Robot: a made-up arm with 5 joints.
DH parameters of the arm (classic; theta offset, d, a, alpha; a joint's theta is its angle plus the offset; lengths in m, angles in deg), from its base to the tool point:
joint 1: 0 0.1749 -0.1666 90
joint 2: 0 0.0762 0.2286 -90
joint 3: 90 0.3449 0.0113 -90
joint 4: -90 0.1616 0.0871 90
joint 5: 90 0.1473 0.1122 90
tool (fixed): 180 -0.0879 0 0
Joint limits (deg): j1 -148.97..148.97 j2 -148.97..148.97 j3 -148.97..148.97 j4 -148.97..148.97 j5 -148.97..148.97
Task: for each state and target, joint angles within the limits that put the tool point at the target. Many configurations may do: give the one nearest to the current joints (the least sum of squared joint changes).
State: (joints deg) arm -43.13 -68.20 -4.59 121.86 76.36
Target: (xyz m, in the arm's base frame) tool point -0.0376 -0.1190 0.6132
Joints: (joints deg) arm -64.71 -21.21 7.61 110.18 58.06
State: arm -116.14 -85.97 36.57 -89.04 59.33
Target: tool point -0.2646 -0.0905 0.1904
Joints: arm -82.21 -57.06 59.11 -72.86 22.04
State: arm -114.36 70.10 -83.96 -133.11 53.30
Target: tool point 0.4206 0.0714 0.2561
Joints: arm -148.97 98.49 -43.66 -109.50 17.24
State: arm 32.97 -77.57 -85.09 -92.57 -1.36
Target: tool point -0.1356 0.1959 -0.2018
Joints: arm 1.93 -115.57 -102.74 -108.06 -12.98
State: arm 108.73 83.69 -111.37 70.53 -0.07
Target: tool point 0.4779 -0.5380 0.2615
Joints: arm 147.09 106.99 -102.90 69.68 6.41
